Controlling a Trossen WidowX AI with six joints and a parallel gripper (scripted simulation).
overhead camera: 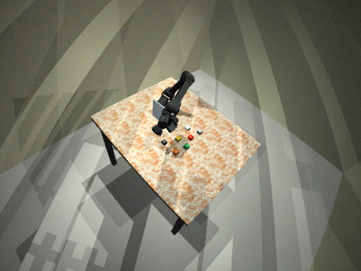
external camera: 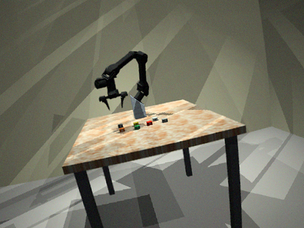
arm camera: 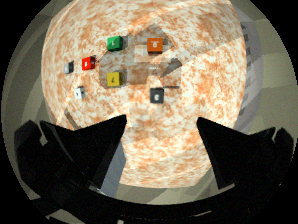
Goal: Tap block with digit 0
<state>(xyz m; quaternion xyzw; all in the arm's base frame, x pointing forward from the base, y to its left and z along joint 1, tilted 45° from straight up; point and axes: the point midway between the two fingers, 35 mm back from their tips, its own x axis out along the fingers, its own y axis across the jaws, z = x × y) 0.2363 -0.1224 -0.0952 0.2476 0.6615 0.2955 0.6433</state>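
Right now the red block is 80 mm ahead of my gripper tip, 200 mm to the left of it and 120 mm below it. The rest, counted from my gripper tip: orange block 120 mm ahead, 20 mm to the left, 120 mm below; then yellow block 40 mm ahead, 110 mm to the left, 120 mm below; then dark grey block 10 mm to the left, 120 mm below.
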